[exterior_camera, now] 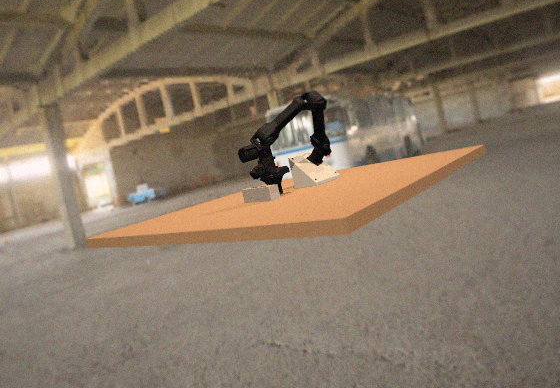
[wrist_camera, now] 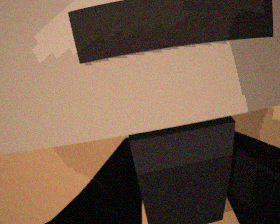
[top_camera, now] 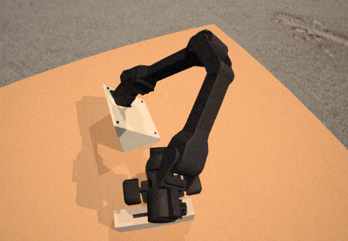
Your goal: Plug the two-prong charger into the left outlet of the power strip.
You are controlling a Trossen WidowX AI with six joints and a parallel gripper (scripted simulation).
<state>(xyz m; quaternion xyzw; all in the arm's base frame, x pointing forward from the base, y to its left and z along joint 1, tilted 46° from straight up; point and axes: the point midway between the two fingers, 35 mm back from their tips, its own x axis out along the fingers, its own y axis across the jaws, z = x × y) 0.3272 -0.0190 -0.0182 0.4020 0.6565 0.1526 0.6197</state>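
The charger lies 20 mm ahead of my gripper tip, 10 mm to the right of it and 10 mm above it.
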